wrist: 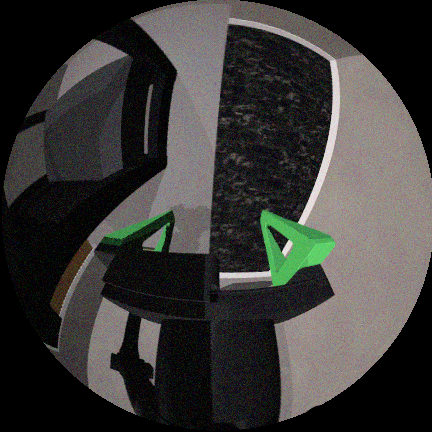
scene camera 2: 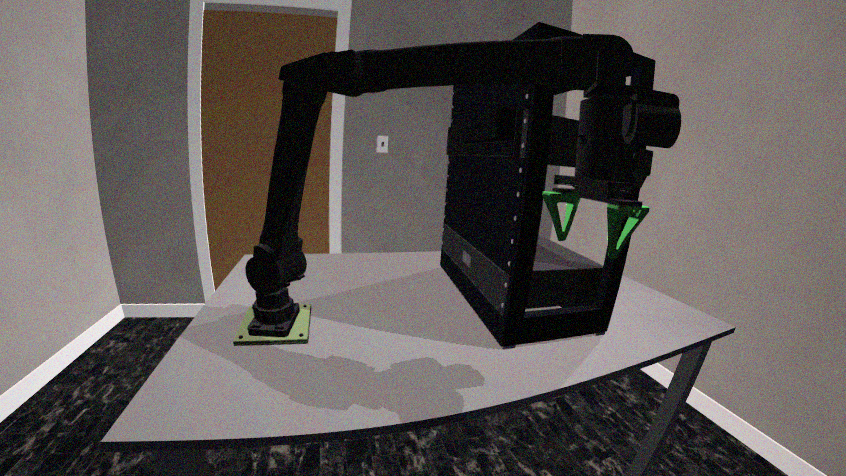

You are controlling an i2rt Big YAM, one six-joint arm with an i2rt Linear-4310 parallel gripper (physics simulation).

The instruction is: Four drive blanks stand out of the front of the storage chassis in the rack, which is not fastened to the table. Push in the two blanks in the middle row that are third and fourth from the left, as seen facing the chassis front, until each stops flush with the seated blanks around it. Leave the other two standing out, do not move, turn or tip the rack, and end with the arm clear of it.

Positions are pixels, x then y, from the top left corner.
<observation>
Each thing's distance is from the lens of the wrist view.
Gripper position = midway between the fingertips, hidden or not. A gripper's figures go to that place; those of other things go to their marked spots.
my gripper (wrist: 217, 214): 0.13 m
black rack (wrist: 93, 136): 0.33 m
</observation>
